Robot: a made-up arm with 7 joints.
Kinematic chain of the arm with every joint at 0, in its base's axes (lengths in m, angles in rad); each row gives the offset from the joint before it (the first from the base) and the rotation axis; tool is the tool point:
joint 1: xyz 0 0 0.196 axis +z
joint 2: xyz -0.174 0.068 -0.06 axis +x
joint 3: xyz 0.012 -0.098 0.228 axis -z
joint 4: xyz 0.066 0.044 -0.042 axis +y
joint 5: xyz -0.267 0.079 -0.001 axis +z
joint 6: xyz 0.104 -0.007 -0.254 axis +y
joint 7: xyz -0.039 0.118 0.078 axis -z
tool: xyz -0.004 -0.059 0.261
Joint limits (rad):
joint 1: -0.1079..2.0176
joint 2: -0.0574..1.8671
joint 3: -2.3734..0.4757
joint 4: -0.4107..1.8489
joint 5: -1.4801..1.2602
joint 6: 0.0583..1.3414
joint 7: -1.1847..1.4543
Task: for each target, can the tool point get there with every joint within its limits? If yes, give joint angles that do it. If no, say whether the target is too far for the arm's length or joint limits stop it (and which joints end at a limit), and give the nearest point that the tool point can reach.
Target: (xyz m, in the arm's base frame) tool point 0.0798 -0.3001 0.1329
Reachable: yes | joints 0.8653 1.1010 0.0871 0.2732 -1.2087 0.6185 1.2033
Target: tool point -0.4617 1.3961 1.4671
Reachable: no: too far | nearest point -0.2794 0.5348 0.5904 | short by 1.242 m
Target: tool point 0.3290 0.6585 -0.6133
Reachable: no: joint limits stop it (at a limit: joint 1, joint 4, joint 5, joint 6) | nearest point 0.1932 0.1791 -0.2329 | short by 0.627 m
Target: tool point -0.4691 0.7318 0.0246
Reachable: no: joint limits stop it (at a limit: joint 1, joint 2, joint 5, joint 6, joint 7) | nearest point -0.3829 0.5239 0.0905 | short by 0.235 m
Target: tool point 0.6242 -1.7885 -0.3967
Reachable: no: too far | nearest point 0.2652 -0.7598 -0.1110 | short by 1.126 m
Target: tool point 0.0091 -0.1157 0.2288
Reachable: yes | joints 0.7940 1.6385 -0.6298 -0.0275 -0.2264 1.1613 0.8762
